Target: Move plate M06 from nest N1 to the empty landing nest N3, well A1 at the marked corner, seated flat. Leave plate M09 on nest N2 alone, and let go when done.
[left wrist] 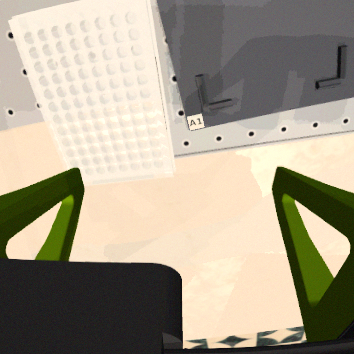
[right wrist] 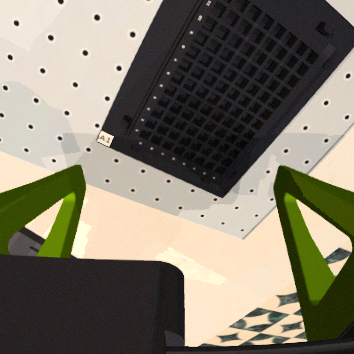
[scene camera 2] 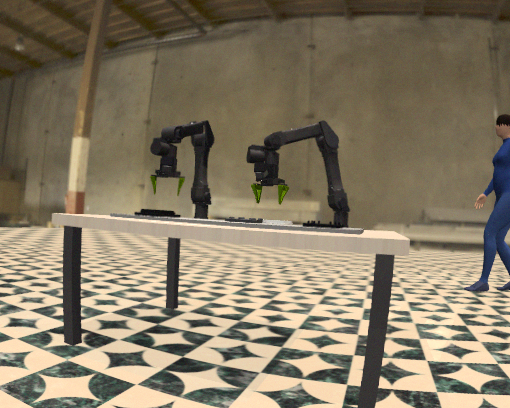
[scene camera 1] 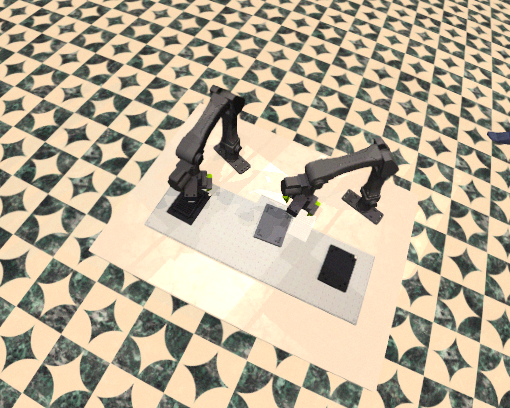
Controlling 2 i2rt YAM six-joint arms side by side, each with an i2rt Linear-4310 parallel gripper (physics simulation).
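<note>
A black gridded plate (scene camera 1: 186, 208) (scene camera 2: 157, 212) (right wrist: 220, 95) sits at picture left, with an A1 tag at a corner of its dark base. A grey nest (scene camera 1: 272, 226) (scene camera 2: 243, 220) (left wrist: 260, 60) with L-shaped corner posts and an A1 tag stands bare in the middle. A white well plate (scene camera 1: 302, 227) (left wrist: 100, 95) lies beside it, over the board's back edge. A black nest (scene camera 1: 337, 267) (scene camera 2: 322, 224) is at picture right. No M or N labels are readable. My right gripper (scene camera 1: 192, 189) (scene camera 2: 167, 194) (right wrist: 179, 175) is open above the gridded plate's back end. My left gripper (scene camera 1: 300, 204) (scene camera 2: 269, 202) (left wrist: 177, 177) is open, above and behind the white plate.
The nests stand on a light perforated board (scene camera 1: 225, 240) (right wrist: 65, 65) on a pale table (scene camera 1: 210, 285) (scene camera 2: 390, 242). Both arm bases are at the table's back. A person in blue (scene camera 2: 500, 185) stands on the floor beyond the table at far right.
</note>
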